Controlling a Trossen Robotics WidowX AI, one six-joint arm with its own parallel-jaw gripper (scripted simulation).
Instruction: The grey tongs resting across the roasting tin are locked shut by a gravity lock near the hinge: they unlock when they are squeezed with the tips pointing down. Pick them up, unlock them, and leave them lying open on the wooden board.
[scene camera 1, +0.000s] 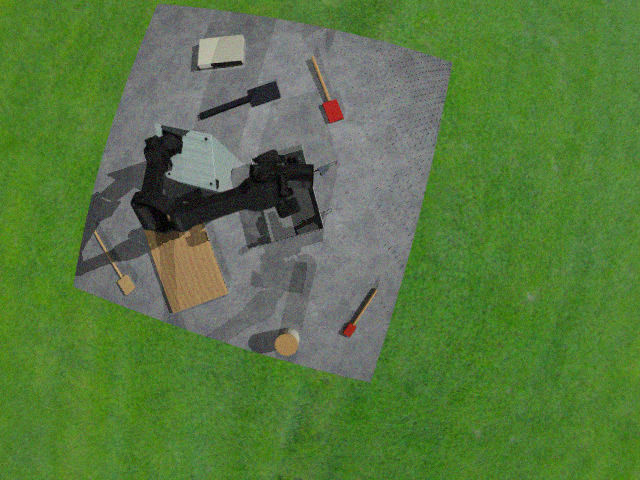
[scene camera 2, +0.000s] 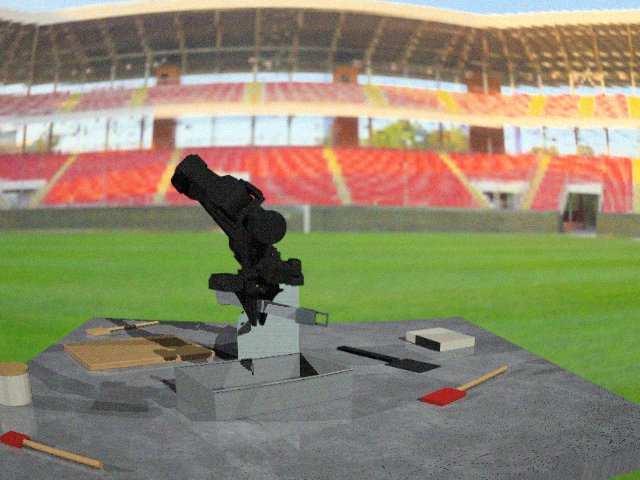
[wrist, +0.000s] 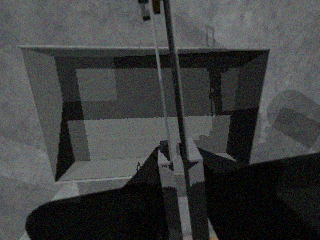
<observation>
In view: my gripper (scene camera 2: 257, 325), a black spatula (scene camera 1: 268, 92), a cream block (scene camera 1: 226, 50), a wooden board (scene camera 1: 188, 270) and a roasting tin (wrist: 100, 111).
The black spatula also shows in scene camera 2 (scene camera 2: 408, 364). The cream block is seen too in scene camera 2 (scene camera 2: 439, 339). My gripper also shows in scene camera 1 (scene camera 1: 282, 189) and in the wrist view (wrist: 170, 150). The wrist view does not show the black spatula: it is out of frame. The wrist view does not show the cream block: it is out of frame.
</observation>
